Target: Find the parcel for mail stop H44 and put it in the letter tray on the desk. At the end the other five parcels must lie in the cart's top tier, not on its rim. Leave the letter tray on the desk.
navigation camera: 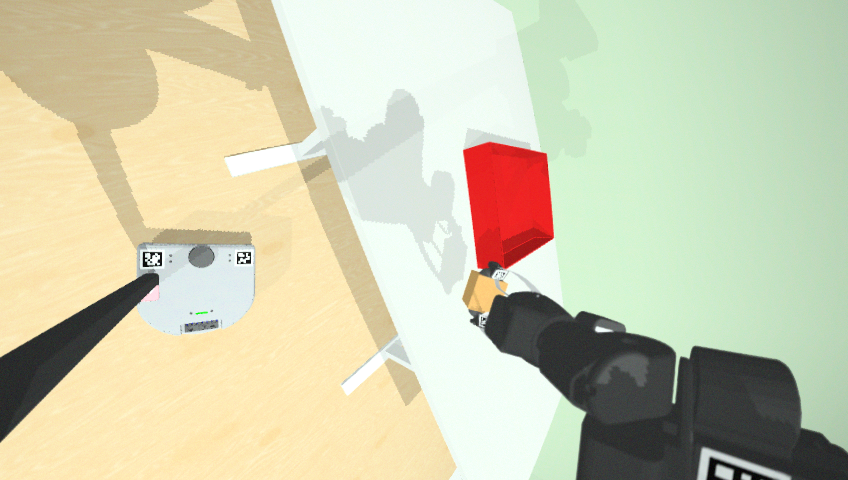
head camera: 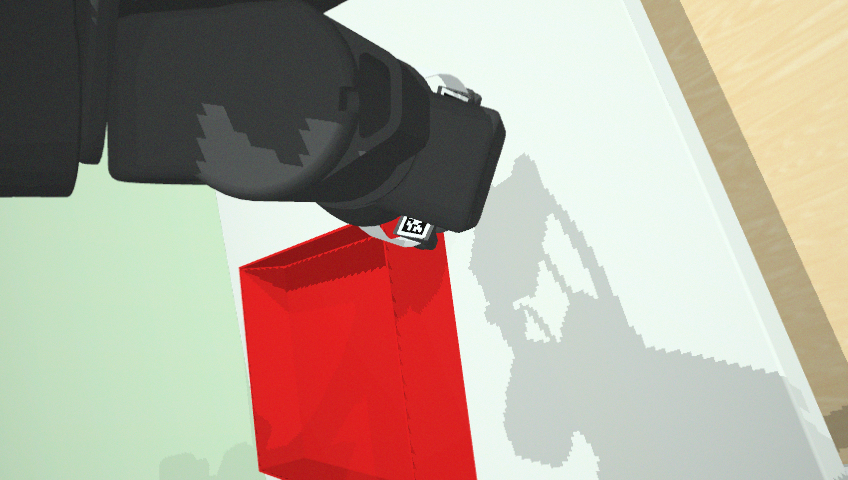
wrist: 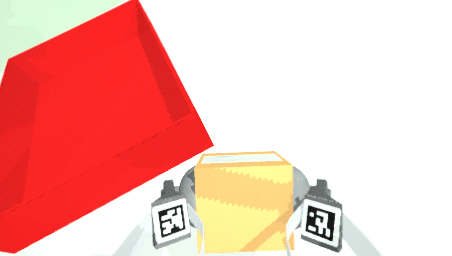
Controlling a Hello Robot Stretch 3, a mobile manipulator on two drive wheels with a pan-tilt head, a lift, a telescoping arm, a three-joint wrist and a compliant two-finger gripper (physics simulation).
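Pixels of known places: gripper, fingertip midpoint: [navigation camera: 481,291] [wrist: 243,185]; robot's base, origin of the base link: [navigation camera: 201,256].
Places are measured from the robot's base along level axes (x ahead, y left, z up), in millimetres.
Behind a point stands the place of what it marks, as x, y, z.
Observation:
My gripper [head camera: 441,165] {-21, -369, 1018} [navigation camera: 483,293] {-21, -369, 1018} [wrist: 243,185] {-21, -369, 1018} is shut on an orange parcel [navigation camera: 484,291] {-14, -337, 1043} [wrist: 244,210] {-21, -342, 1046} above the desk [head camera: 565,89] {-79, -322, 950} [navigation camera: 416,47] {407, -268, 950} [wrist: 350,75] {-174, -497, 950}. The parcel's white label shows as a thin slanted strip in the wrist view and cannot be read. In the head camera view my wrist hides the parcel. The red letter tray [head camera: 422,333] {109, -437, 987} [navigation camera: 483,208] {133, -431, 982} [wrist: 125,170] {100, -439, 987} stands on the desk, close beside the gripper. The parcel is outside the tray's outline, near one corner. No parcel shows in the visible part of the tray. The cart does not show.
My base [navigation camera: 202,291] {-116, -3, 159} is on the wooden floor beside the desk in the navigation view. Two white desk legs [navigation camera: 261,159] [navigation camera: 368,371] stick out under the desk's edge. A pale green surface [head camera: 107,327] {185, -1009, 1131} [navigation camera: 684,178] {260, -974, 1337} lies beyond the desk's other edge.

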